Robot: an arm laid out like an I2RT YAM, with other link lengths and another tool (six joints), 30 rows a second.
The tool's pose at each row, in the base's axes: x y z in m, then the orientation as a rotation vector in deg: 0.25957, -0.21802, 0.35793, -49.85, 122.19, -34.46; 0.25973, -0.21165, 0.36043, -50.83, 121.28, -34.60; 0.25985, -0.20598, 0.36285, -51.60, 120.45, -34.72; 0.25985, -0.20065, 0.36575, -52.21, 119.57, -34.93; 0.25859, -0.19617, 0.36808, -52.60, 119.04, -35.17; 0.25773, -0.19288, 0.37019, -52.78, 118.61, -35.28; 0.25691, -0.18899, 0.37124, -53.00, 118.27, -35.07; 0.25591, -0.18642, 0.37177, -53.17, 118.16, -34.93
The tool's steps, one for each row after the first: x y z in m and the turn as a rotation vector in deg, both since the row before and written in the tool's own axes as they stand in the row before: -0.00593, 0.00253, -0.00229, 0.08, -0.67, -0.84; -0.00541, 0.00206, -0.00212, 0.12, -0.62, -0.68; -0.00537, 0.00150, -0.00240, 0.25, -0.62, -0.61; -0.00393, 0.00178, -0.00291, 0.21, -0.32, -0.42; -0.00311, 0.00099, -0.00231, 0.17, -0.31, -0.22; -0.00313, 0.00204, -0.00171, -0.06, -0.37, -0.12; -0.00181, 0.00164, -0.00139, -0.10, -0.15, -0.09
